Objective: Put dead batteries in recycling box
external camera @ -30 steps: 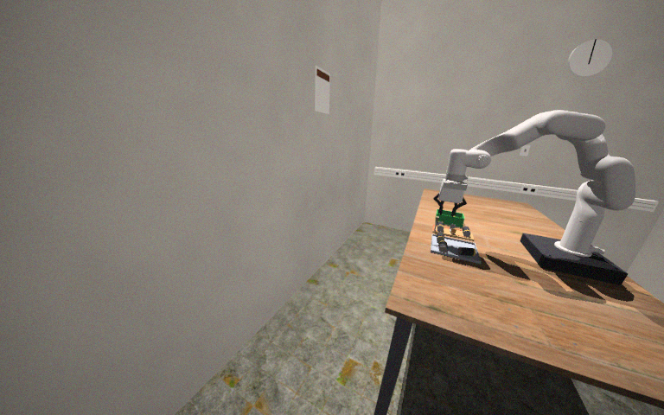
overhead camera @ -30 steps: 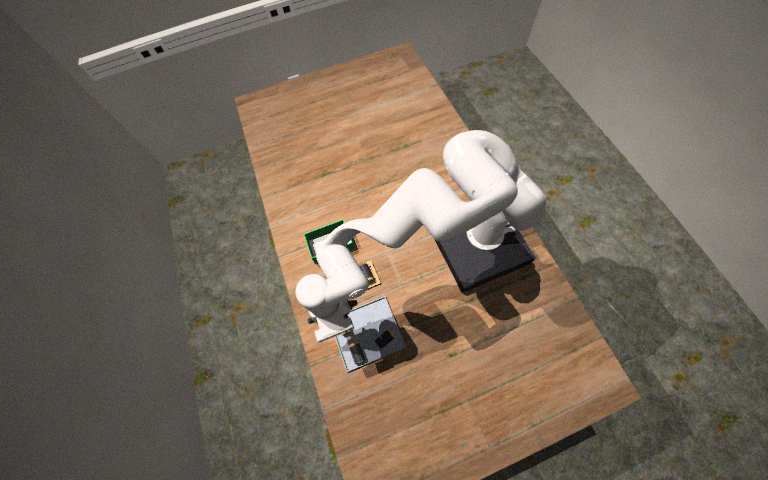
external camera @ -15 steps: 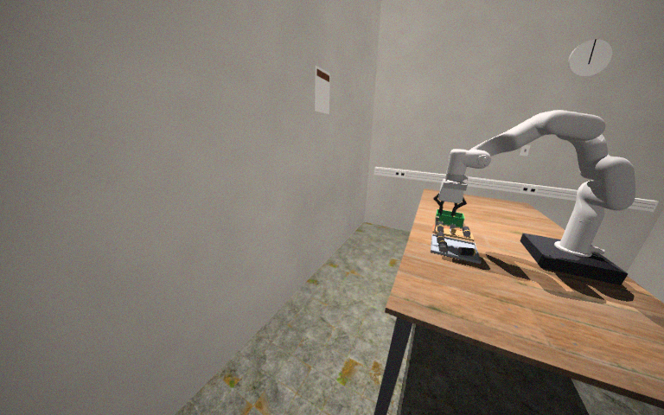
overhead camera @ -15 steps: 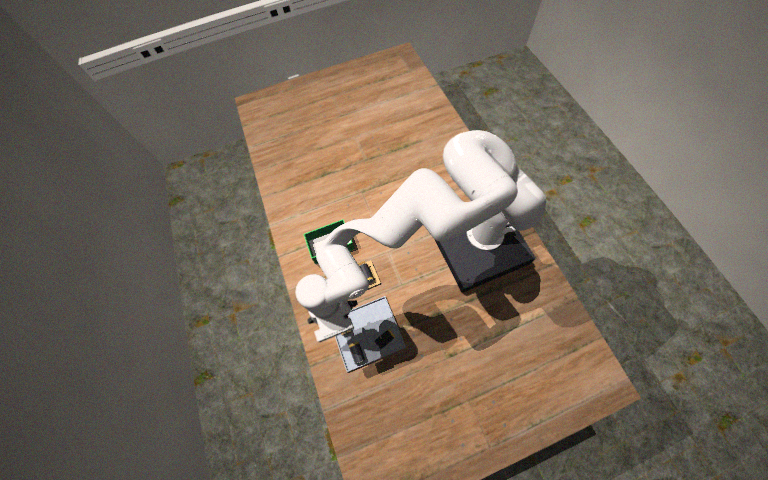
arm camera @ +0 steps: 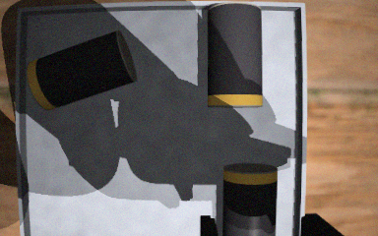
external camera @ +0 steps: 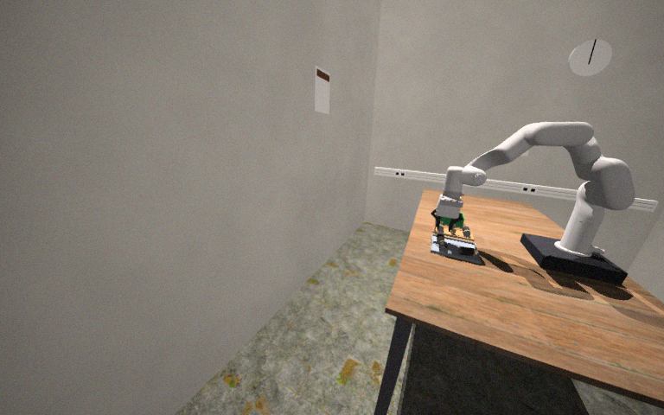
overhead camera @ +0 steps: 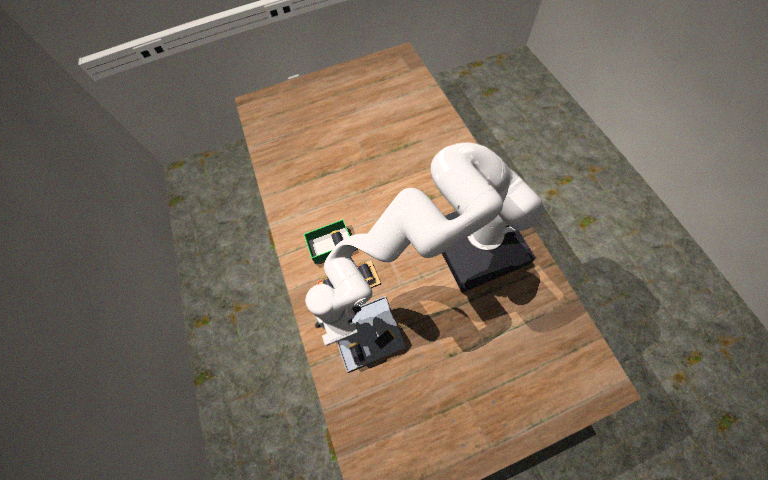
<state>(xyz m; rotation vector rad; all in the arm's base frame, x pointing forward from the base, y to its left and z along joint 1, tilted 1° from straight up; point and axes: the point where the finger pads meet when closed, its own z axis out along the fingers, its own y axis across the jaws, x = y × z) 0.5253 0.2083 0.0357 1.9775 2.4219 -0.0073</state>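
My gripper is now 10 mm short of the green recycling box, 300 mm to the left of it and 70 mm above it. Also, from my hand: grey tray (70 mm behind, 40 mm to the left, 80 mm below).
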